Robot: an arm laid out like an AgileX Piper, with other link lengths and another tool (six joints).
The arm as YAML. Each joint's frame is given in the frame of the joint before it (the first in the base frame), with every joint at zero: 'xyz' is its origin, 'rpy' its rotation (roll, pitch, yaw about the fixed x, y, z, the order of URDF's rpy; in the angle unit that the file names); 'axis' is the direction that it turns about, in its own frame. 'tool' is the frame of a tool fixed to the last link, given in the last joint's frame.
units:
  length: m
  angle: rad
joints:
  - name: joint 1
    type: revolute
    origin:
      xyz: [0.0, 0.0, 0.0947]
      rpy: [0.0, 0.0, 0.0]
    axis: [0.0, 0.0, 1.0]
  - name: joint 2
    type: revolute
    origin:
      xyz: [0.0, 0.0, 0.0]
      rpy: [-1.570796, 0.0, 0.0]
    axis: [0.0, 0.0, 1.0]
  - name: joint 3
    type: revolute
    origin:
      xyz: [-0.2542, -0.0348, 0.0]
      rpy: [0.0, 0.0, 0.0]
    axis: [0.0, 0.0, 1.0]
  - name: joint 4
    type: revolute
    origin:
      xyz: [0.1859, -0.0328, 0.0]
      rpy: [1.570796, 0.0, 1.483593]
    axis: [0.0, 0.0, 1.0]
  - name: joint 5
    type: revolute
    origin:
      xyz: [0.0, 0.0, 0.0]
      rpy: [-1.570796, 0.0, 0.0]
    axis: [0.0, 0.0, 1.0]
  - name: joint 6
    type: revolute
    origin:
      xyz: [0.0, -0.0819, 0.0]
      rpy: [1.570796, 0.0, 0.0]
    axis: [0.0, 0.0, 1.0]
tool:
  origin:
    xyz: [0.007, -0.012, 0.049]
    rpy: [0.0, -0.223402, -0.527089]
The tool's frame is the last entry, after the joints.
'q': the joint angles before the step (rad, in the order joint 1, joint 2, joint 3, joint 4, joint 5, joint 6). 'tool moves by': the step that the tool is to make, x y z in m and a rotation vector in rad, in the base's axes. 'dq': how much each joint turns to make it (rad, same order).
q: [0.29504, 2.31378, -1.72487, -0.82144, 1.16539, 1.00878]
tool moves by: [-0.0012, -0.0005, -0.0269, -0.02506, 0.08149, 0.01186]
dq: [0.00005, 0.07468, -0.00042, 0.00008, 0.00017, -0.01616]
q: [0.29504, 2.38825, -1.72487, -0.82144, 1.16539, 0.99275]
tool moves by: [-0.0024, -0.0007, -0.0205, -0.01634, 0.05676, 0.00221]
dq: [-0.00004, 0.05649, 0.00043, 0.00079, -0.00026, -0.00344]
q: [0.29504, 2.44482, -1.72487, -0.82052, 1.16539, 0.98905]
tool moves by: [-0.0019, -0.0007, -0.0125, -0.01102, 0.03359, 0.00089]
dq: [-0.00007, 0.03509, -0.00005, -0.00102, -0.00001, -0.00046]
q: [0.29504, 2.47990, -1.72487, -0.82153, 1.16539, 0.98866]
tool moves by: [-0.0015, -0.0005, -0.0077, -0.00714, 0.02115, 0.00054]
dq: [0.00008, 0.02154, 0.00060, -0.00078, 0.00017, -0.00008]
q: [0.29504, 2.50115, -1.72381, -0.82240, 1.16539, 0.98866]
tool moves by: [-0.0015, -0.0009, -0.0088, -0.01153, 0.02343, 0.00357]
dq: [0.00011, 0.02578, 0.00023, -0.00555, -0.00010, 0.00026]
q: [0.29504, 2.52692, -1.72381, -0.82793, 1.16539, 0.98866]
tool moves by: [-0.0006, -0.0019, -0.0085, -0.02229, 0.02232, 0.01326]
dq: [0.00005, 0.02807, -0.00027, -0.01986, 0.00006, 0.00000]
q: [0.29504, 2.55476, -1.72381, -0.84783, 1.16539, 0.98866]
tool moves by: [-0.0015, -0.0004, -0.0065, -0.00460, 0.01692, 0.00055]
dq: [0.00006, 0.01840, -0.00040, 0.00009, -0.00085, -0.00012]
